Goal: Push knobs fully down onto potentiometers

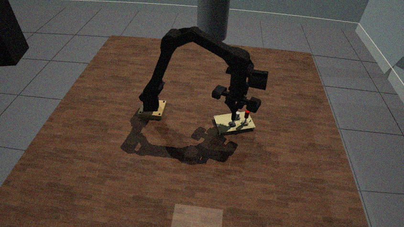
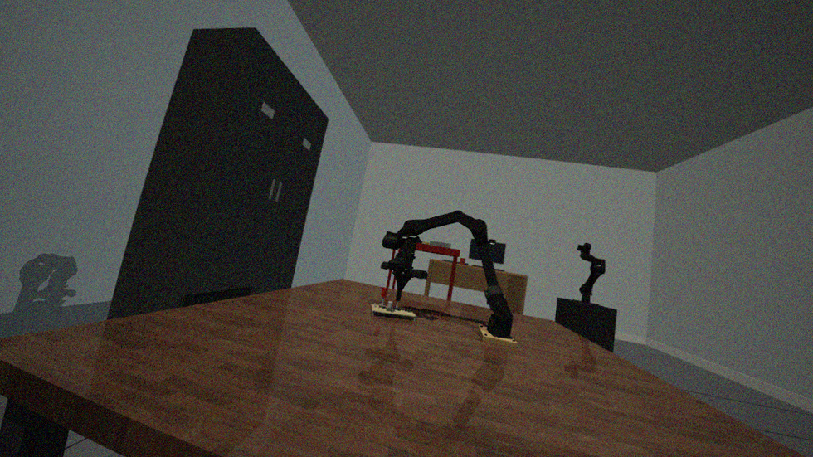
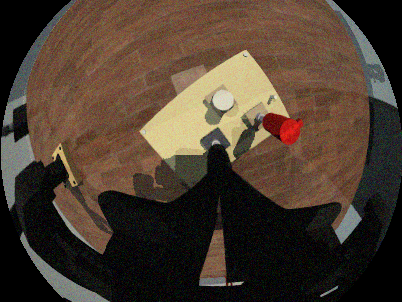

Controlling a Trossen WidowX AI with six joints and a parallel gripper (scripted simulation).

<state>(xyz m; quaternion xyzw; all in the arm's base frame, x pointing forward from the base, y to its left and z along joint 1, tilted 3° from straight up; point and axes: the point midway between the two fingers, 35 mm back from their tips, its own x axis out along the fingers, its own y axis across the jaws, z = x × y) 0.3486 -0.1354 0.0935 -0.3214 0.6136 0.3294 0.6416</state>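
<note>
My gripper tip is 60 mm short of the red knob and 10 mm above it. From my gripper tip the other things lie so: dark knob (20 mm below).
</note>
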